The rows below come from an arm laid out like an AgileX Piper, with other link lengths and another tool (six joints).
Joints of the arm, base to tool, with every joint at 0 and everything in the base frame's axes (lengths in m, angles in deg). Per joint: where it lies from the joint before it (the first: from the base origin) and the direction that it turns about. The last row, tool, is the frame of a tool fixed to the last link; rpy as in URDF.
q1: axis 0 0 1 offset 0 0 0.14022
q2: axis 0 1 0 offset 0 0 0
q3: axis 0 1 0 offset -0.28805 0 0.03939
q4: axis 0.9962 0 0.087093 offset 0.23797 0 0.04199
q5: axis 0 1 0 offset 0 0 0
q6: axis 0.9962 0 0.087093 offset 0.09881 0 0.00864
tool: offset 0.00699 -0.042 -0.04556 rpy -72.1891 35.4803 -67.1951
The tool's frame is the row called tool.
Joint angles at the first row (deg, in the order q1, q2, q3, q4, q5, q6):
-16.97 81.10 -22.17 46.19 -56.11 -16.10
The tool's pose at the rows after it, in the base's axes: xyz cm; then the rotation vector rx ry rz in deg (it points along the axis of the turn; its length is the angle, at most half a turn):
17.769 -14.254 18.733 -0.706 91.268 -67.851
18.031 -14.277 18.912 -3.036 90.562 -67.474
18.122 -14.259 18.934 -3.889 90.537 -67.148
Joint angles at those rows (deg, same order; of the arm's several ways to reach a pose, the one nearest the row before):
-16.97 81.10 -22.17 43.99 -56.11 -16.04
-16.97 81.10 -22.17 41.84 -56.09 -15.98
-16.97 81.10 -22.17 41.10 -55.82 -15.98

